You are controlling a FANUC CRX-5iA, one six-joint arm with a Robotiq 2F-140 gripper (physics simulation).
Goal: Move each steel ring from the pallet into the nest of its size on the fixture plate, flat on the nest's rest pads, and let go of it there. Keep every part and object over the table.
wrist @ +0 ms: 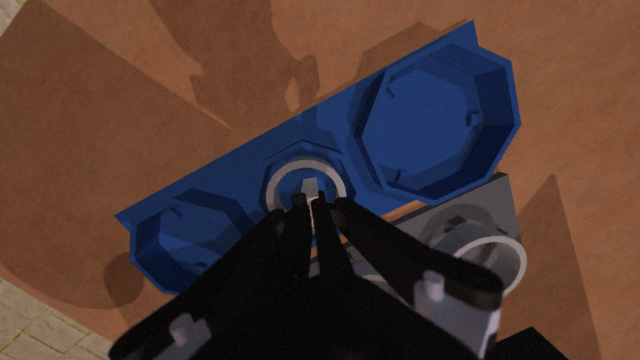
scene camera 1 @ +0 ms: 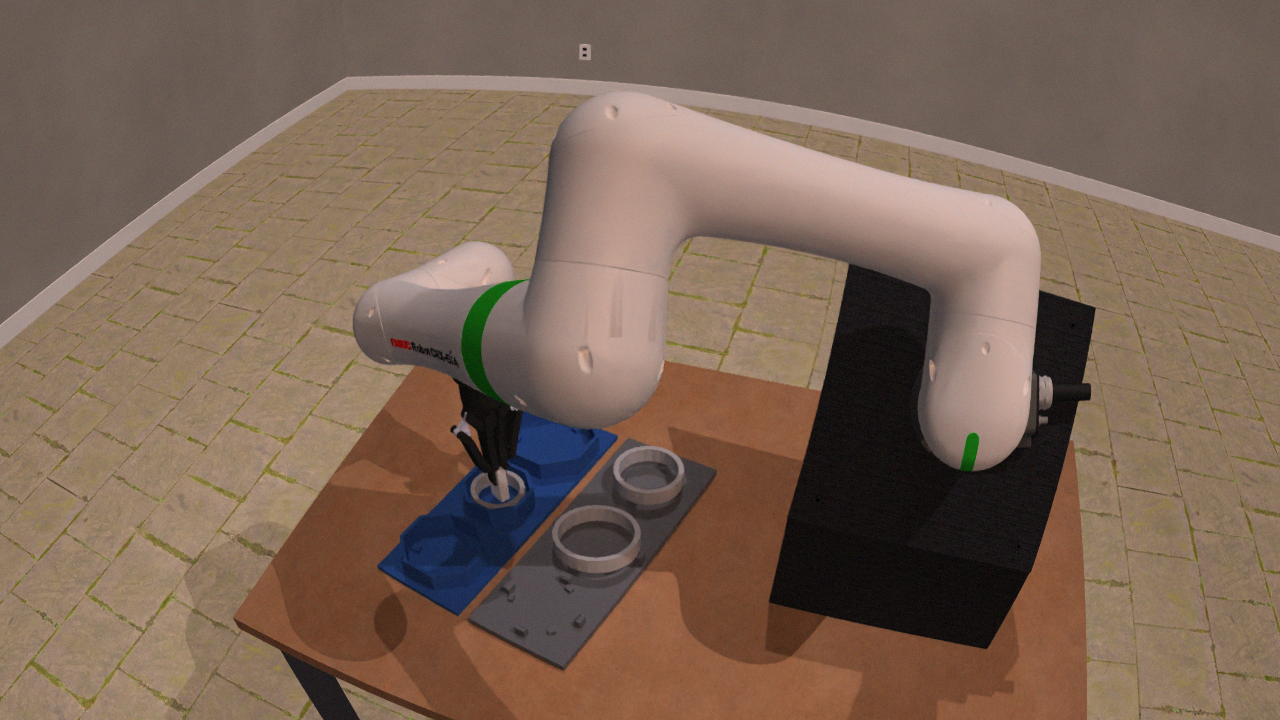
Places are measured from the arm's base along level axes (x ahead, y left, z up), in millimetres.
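Where they show: gripper, fingertip midpoint: (wrist: 311, 188) (scene camera 1: 500, 496).
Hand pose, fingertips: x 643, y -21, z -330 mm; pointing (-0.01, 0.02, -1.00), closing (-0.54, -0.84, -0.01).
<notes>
Things, the pixels of their top centre, and the offset from my fingertips. "spot": a spot on its surface instead.
- smallest steel ring, top centre: (wrist: 306, 199) (scene camera 1: 497, 488) 1 mm ahead, 7 mm left, 23 mm up
- wider ring, top centre: (scene camera 1: 596, 530) 173 mm back, 60 mm left, 38 mm up
- front nest, surface spot: (scene camera 1: 438, 550) (wrist: 202, 225) spot: 56 mm ahead, 139 mm left, 7 mm down
The smallest steel ring (scene camera 1: 475, 497) (wrist: 306, 163) sits in the middle nest of the blue fixture plate (scene camera 1: 460, 598) (wrist: 240, 165) and looks level. My gripper (scene camera 1: 502, 488) (wrist: 311, 188) is shut with nothing between its fingers. Its tips line up with the ring's opening; whether they are inside or just above it is unclear. Two larger rings are on the grey pallet (scene camera 1: 565, 649) (wrist: 500, 192): one ring (scene camera 1: 648, 492) (wrist: 523, 260) at the back end, and the wider ring (scene camera 1: 596, 564) at the pallet's middle, mostly hidden by my fingers in the wrist view.
The back nest (scene camera 1: 556, 465) (wrist: 425, 125) and front nest (scene camera 1: 438, 550) (wrist: 200, 235) hold no ring. Small pads stand on the pallet's front part. The black robot base block (scene camera 1: 904, 573) stands on the table's right side. The table's left edge is near the plate's front end.
</notes>
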